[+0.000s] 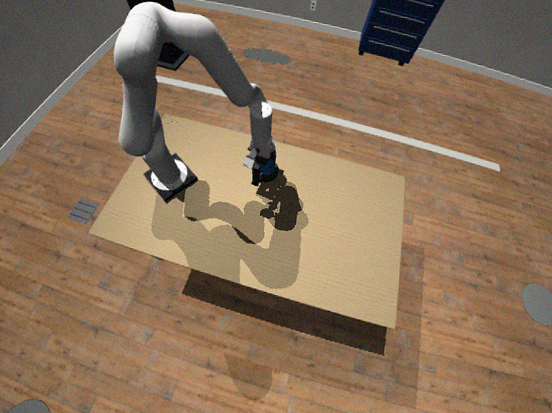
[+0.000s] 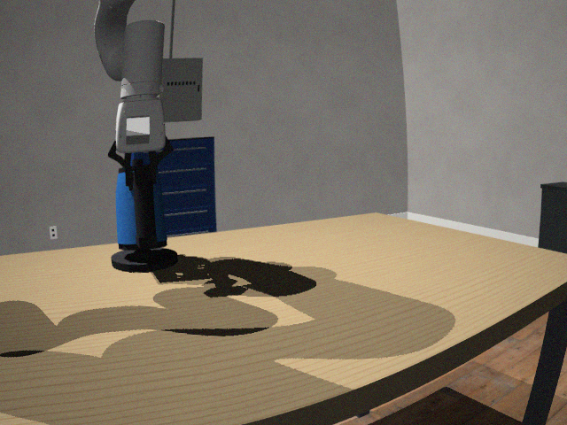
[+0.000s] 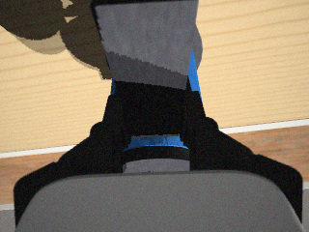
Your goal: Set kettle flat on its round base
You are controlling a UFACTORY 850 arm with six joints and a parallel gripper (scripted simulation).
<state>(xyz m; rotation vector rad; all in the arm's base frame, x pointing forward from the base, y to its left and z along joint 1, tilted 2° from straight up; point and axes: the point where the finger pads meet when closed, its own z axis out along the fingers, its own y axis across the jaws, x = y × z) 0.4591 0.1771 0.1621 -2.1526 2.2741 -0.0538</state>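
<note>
My gripper is now 5 cm above the blue kettle and 2 cm to the right of it. Round my hand: round kettle base: 17 cm below, 5 cm to the left.
</note>
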